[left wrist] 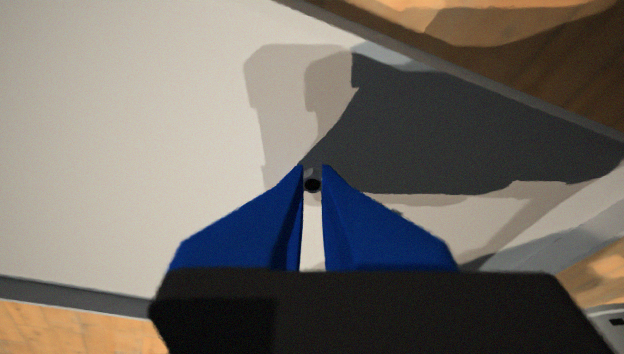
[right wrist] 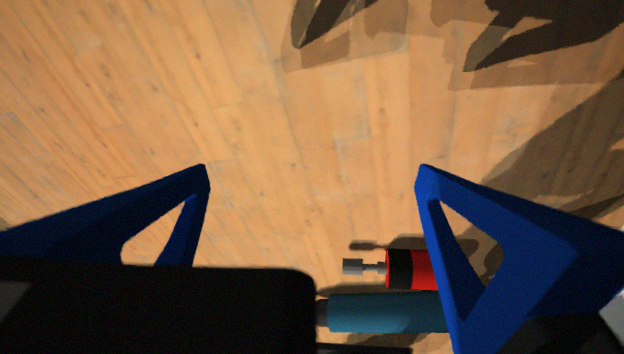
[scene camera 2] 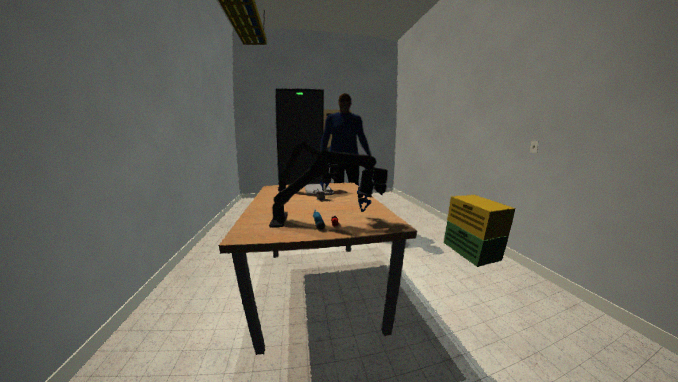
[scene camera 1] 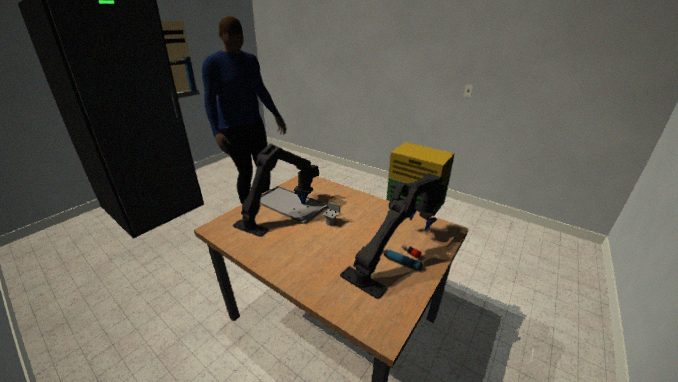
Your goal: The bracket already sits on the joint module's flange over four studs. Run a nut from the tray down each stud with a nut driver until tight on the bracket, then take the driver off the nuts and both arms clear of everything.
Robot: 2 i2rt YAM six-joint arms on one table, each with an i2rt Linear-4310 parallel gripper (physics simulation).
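Places are measured from the left arm's base along level axes (x ahead, y left, z up), in metres.
Pixels of known places: left gripper, fingertip midpoint: [left wrist: 312,176] [scene camera 1: 303,203]; right gripper, fingertip midpoint: [right wrist: 312,175] [scene camera 2: 361,207] [scene camera 1: 418,225]; left arm's base, origin of the base link: [scene camera 1: 250,228]; right arm's base, origin of the base link: [right wrist: 346,351] [scene camera 2: 279,219] [scene camera 1: 362,282].
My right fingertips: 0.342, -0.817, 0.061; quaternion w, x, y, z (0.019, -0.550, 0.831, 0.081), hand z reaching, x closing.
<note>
Ahead of a thing's pixels: the offset from my right fingertips to its top centre, as dx, dy, dz. "spot": to the spot under its first point. Level surfaces: height alone.
My left gripper [scene camera 1: 302,198] is down on the grey tray {-0.039, +0.768, -0.045} [scene camera 1: 290,203] at the far left of the table. In the left wrist view its blue fingers [left wrist: 312,178] are shut on a small grey nut {-0.003, +0.691, -0.051} [left wrist: 312,182] at their tips, on the tray floor {dz -0.057} [left wrist: 171,114]. The joint module with its bracket [scene camera 1: 331,214] stands just right of the tray. My right gripper [scene camera 1: 428,223] is open and empty, hanging above the table; in the right wrist view [right wrist: 312,171] only bare wood lies between its fingers. A red nut driver {-0.158, -0.008, -0.027} [right wrist: 403,268] and a teal driver {spot: -0.220, +0.019, -0.033} [right wrist: 384,312] lie side by side below it.
The two drivers lie near the table's right edge {spot: -0.172, -0.017, -0.029} [scene camera 1: 412,250] {spot: -0.254, +0.005, -0.026} [scene camera 1: 403,259]. A person in blue [scene camera 1: 238,102] stands behind the table by the left arm. A yellow and green crate [scene camera 1: 419,164] stands beyond the table, a black cabinet [scene camera 1: 133,114] at left.
</note>
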